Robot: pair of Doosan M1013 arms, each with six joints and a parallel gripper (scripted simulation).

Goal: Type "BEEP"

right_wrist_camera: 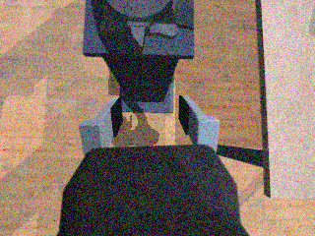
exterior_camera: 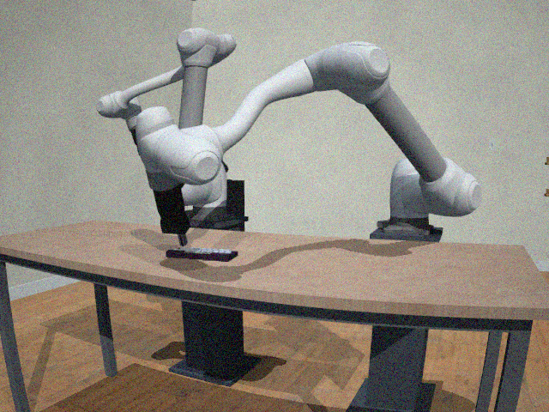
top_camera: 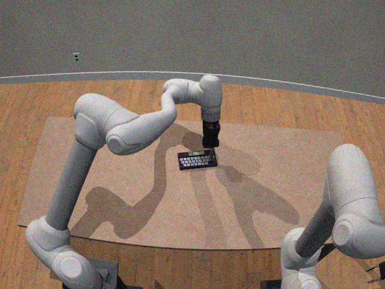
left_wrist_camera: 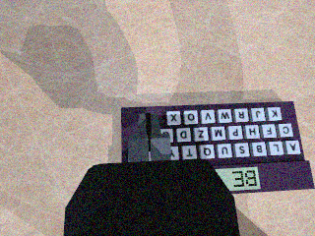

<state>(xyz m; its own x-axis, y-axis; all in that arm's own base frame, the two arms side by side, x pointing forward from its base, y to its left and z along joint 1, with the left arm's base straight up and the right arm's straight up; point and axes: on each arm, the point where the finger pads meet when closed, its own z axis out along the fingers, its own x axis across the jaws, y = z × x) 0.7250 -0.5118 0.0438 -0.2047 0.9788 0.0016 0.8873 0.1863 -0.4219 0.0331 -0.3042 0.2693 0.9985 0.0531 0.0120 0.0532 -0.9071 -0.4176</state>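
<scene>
Right now my left hand is 30 mm above the e key. Round my left hand: p key 80 mm to the left, 30 mm below, 20 mm behind.
</scene>
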